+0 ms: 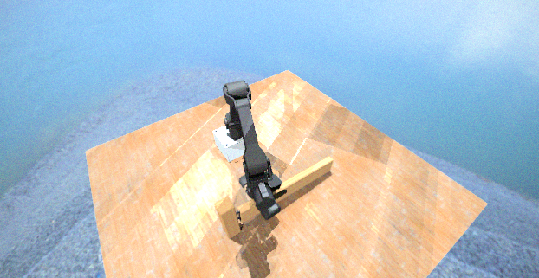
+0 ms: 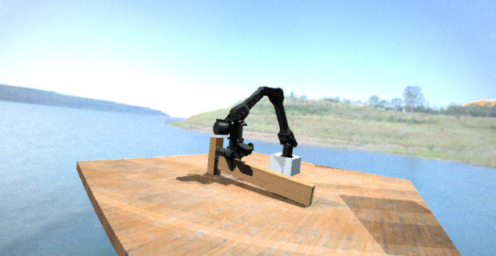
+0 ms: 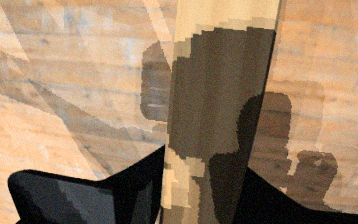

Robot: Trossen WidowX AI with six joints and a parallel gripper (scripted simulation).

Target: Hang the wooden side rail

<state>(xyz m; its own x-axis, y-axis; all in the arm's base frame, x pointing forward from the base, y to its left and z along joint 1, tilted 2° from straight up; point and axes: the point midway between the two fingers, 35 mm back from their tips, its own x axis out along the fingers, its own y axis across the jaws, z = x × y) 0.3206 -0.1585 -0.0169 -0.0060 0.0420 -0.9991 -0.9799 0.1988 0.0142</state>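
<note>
The headboard post is 20 mm behind my gripper tip, 120 mm to the right of it and 40 mm above it.
</note>
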